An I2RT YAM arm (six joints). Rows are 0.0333 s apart.
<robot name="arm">
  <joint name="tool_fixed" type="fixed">
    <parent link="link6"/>
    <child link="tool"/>
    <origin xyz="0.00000 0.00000 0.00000" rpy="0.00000 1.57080 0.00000"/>
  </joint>
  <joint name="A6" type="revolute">
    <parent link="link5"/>
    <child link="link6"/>
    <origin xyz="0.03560 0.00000 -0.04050"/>
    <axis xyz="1 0 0"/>
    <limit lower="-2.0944" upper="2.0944"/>
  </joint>
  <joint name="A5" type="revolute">
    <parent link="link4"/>
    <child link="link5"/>
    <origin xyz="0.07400 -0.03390 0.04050"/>
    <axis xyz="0 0 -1"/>
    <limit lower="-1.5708" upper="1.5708"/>
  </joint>
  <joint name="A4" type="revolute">
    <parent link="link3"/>
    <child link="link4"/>
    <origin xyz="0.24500 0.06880 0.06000"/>
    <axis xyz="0 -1 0"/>
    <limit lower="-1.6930" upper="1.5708"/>
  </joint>
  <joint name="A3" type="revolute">
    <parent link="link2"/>
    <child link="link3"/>
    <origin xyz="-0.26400 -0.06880 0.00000"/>
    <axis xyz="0 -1 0"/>
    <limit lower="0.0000" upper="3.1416"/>
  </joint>
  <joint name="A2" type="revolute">
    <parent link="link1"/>
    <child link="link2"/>
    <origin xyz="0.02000 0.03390 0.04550"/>
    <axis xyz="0 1 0"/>
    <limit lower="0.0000" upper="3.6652"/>
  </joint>
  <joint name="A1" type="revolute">
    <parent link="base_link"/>
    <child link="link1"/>
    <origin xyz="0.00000 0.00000 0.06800"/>
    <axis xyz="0 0 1"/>
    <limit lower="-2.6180" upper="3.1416"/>
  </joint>
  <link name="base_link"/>
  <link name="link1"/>
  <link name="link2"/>
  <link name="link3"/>
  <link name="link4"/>
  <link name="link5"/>
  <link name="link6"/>
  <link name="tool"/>
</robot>
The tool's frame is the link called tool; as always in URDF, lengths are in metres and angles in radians.
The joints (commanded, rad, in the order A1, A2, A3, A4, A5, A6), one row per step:
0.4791 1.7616 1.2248 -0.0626 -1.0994 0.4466
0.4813 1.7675 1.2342 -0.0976 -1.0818 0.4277
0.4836 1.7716 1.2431 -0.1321 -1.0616 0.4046
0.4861 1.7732 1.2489 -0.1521 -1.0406 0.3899
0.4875 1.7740 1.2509 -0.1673 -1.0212 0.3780
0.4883 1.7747 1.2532 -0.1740 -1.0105 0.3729
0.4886 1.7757 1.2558 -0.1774 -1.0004 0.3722
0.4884 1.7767 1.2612 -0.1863 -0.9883 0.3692
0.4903 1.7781 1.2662 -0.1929 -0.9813 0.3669
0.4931 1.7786 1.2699 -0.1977 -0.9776 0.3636
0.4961 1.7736 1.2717 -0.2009 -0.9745 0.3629
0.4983 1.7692 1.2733 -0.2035 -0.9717 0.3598
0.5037 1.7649 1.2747 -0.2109 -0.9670 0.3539
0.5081 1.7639 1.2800 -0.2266 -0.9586 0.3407
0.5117 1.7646 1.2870 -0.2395 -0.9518 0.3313
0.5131 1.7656 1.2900 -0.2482 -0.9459 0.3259
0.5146 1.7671 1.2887 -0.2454 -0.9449 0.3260
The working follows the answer.
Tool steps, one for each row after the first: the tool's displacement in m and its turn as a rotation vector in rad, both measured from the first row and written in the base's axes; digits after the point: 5 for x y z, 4 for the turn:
0.00021 0.00074 -0.00210 -0.0221 0.0051 -0.0071
0.00014 0.00132 -0.00370 -0.0451 0.0037 -0.0144
0.00008 0.00196 -0.00430 -0.0630 -0.0023 -0.0240
-0.00010 0.00208 -0.00543 -0.0798 -0.0068 -0.0339
0.00004 0.00227 -0.00565 -0.0879 -0.0102 -0.0397
0.00051 0.00244 -0.00564 -0.0945 -0.0121 -0.0470
0.00116 0.00243 -0.00518 -0.1034 -0.0144 -0.0555
0.00134 0.00321 -0.00473 -0.1087 -0.0160 -0.0581
0.00108 0.00422 -0.00417 -0.1114 -0.0190 -0.0571
-0.00001 0.00489 -0.00204 -0.1114 -0.0238 -0.0565
-0.00087 0.00533 -0.00016 -0.1111 -0.0306 -0.0557
-0.00263 0.00664 0.00125 -0.1142 -0.0364 -0.0520
-0.00371 0.00780 0.00200 -0.1231 -0.0434 -0.0493
-0.00415 0.00899 0.00291 -0.1299 -0.0488 -0.0474
-0.00431 0.00938 0.00276 -0.1364 -0.0500 -0.0483
-0.00441 0.00996 0.00198 -0.1370 -0.0503 -0.0476

Tool pose at each row, in the base's axes (x y z in m, rotation vector in rad; rounded; the steps above come from the unrounded poses):
0.32769 0.20596 0.24811 -0.7358 2.1549 1.6984
0.32790 0.20670 0.24601 -0.7296 2.1805 1.6772
0.32783 0.20729 0.24442 -0.7279 2.2023 1.6503
0.32777 0.20793 0.24381 -0.7251 2.2158 1.6237
0.32759 0.20804 0.24268 -0.7206 2.2288 1.5991
0.32773 0.20824 0.24246 -0.7181 2.2343 1.5857
0.32820 0.20840 0.24247 -0.7123 2.2391 1.5743
0.32885 0.20839 0.24293 -0.7060 2.2458 1.5597
0.32903 0.20917 0.24338 -0.7053 2.2496 1.5519
0.32877 0.21018 0.24395 -0.7092 2.2502 1.5476
0.32768 0.21085 0.24607 -0.7133 2.2468 1.5447
0.32682 0.21129 0.24796 -0.7189 2.2419 1.5406
0.32506 0.21261 0.24936 -0.7280 2.2410 1.5352
0.32398 0.21376 0.25011 -0.7383 2.2444 1.5227
0.32354 0.21495 0.25102 -0.7458 2.2470 1.5130
0.32337 0.21534 0.25087 -0.7471 2.2524 1.5051
0.32327 0.21593 0.25009 -0.7483 2.2527 1.5047

